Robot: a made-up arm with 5 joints. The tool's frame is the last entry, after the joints.
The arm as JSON. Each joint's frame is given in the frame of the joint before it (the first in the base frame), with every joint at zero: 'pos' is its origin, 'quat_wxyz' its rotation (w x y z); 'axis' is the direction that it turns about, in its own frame. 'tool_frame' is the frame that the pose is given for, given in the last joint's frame.
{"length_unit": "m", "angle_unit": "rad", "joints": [
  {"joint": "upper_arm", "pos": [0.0, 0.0, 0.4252], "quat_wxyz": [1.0, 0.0, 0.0, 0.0], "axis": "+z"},
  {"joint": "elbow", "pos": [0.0, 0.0, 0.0], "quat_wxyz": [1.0, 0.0, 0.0, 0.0], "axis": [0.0, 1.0, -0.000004]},
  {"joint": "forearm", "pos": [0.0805, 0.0, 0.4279], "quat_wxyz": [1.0, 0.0, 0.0, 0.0], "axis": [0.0, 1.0, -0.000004]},
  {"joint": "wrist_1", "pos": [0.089, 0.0, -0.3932], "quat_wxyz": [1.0, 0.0, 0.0, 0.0], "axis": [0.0, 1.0, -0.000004]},
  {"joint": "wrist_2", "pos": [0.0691, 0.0, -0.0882], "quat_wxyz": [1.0, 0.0, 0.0, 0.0], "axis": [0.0, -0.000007, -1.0]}
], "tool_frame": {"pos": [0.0, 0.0, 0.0], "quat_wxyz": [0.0, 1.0, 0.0, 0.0]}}
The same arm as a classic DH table. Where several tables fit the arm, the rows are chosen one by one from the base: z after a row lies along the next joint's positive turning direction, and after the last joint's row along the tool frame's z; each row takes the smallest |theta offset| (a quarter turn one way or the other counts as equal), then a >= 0, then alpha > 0; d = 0 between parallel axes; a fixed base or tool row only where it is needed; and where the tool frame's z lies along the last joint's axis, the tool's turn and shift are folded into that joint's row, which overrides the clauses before.
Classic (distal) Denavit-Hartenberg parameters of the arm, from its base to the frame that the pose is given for. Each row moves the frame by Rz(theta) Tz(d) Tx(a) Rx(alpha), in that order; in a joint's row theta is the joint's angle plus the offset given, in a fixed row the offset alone. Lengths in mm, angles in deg.
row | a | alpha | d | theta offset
upper_arm | 0.0 | -90.00 | 425.2 | 0.00
elbow | 435.4 | 0.00 | 0.0 | -79.35
forearm | -403.1 | 0.00 | 0.0 | -23.41
wrist_1 | -69.1 | 90.00 | 0.0 | -77.25
wrist_2 | 0.0 | 0.00 | 88.2 | 180.00

